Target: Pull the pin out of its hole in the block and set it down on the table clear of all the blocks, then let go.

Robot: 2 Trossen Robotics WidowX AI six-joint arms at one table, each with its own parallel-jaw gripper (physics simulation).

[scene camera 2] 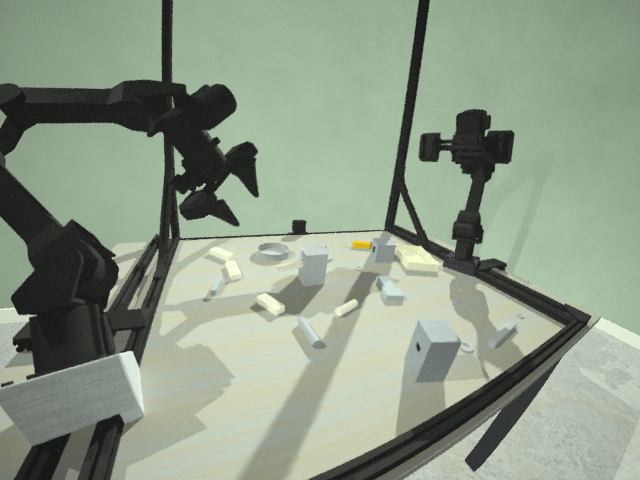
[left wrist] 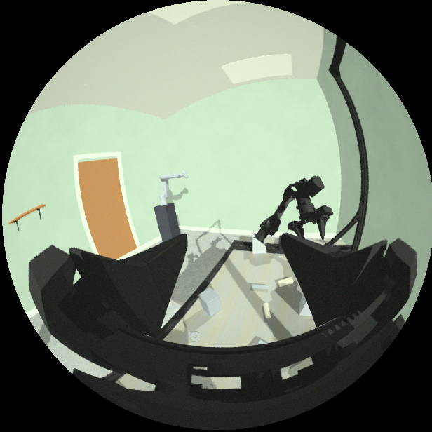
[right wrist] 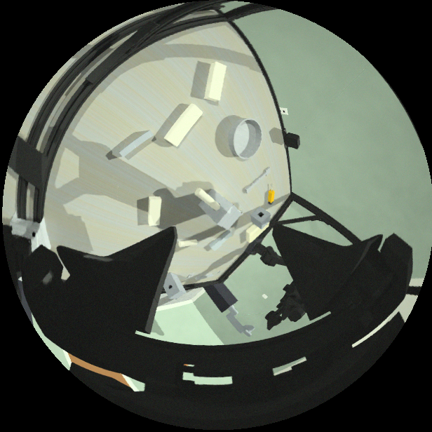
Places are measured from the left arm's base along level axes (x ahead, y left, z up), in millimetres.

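Pixels of known places: left gripper, fingertip midpoint: (scene camera 2: 455, 139); right gripper, fingertip midpoint: (scene camera 2: 248, 210); left arm's base, link origin: (scene camera 2: 462, 257); right arm's base, link origin: (scene camera 2: 76, 366).
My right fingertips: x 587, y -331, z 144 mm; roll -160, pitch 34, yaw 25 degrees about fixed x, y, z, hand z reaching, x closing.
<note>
For each thing: its top centre in the pictures, then the offset to it from my right fingertips.
- cream pin, top centre: (scene camera 2: 293, 260) dz -121, dx -96, dy +42 mm
- tall grey block, top centre: (scene camera 2: 313, 250) dz -97, dx -138, dy +63 mm
- round grey dish, top centre: (scene camera 2: 273, 248) dz -157, dx -161, dy -116 mm
- orange piece, top centre: (scene camera 2: 358, 242) dz -159, dx -441, dy +7 mm
- cream tray, top centre: (scene camera 2: 415, 253) dz -152, dx -500, dy +194 mm
A cream pin (scene camera 2: 287, 266) (right wrist: 207, 198) sticks out sideways from the hole in the tall grey block (scene camera 2: 313, 267) (right wrist: 225, 214) at mid-table. Part of that block shows behind a finger in the left wrist view. Two other grey blocks with holes stand on the table: a small one (scene camera 2: 383, 251) (right wrist: 259, 218) at the back and a large one (scene camera 2: 438, 351) (left wrist: 210, 302) (right wrist: 173, 286) at the front right of the scene view. My right gripper (scene camera 2: 247, 210) (right wrist: 226, 230) is open and empty, high above the table at picture left. My left gripper (scene camera 2: 466, 147) (left wrist: 235, 238) is open and empty, raised at picture right.
Several cream pieces and grey bars lie around the blocks. A round grey dish (scene camera 2: 272, 252) (right wrist: 244, 138) is at the back. An orange piece (scene camera 2: 361, 244) (right wrist: 271, 196) lies near the small block. A cream tray (scene camera 2: 416, 259) is beside it. Dark upright posts (scene camera 2: 408, 118) stand behind.
</note>
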